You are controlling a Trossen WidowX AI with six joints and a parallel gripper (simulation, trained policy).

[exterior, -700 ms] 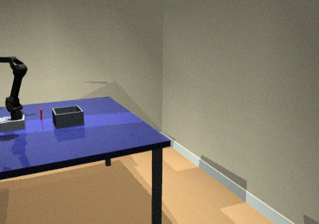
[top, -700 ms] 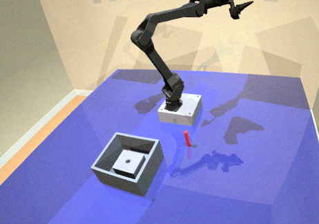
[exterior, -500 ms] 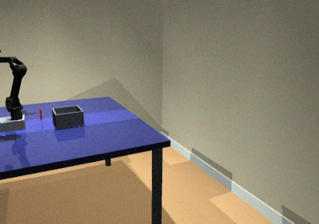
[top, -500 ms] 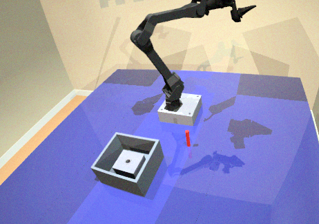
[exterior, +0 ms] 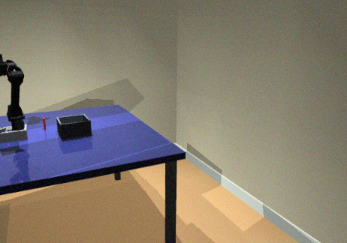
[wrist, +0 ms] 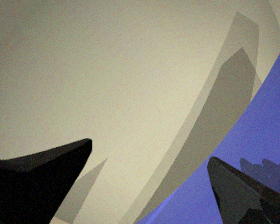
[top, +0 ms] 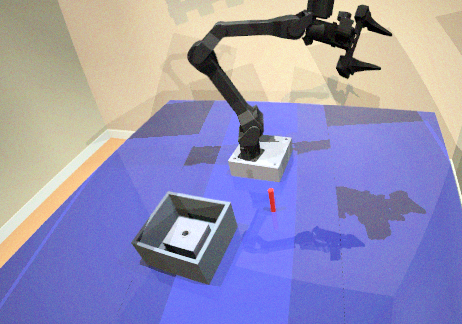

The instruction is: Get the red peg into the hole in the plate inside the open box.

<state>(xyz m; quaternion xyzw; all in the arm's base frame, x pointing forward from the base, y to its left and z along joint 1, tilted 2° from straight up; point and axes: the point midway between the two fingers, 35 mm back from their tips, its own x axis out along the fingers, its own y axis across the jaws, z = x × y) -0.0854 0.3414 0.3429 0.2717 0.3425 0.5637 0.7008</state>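
The red peg is 34 cm below my gripper tip, 25 cm to the right of it and 23 cm ahead of it. From my gripper tip the other things lie so: plate 43 cm ahead, 39 cm to the right, 34 cm below; then grey box 43 cm ahead, 39 cm to the right, 36 cm below.
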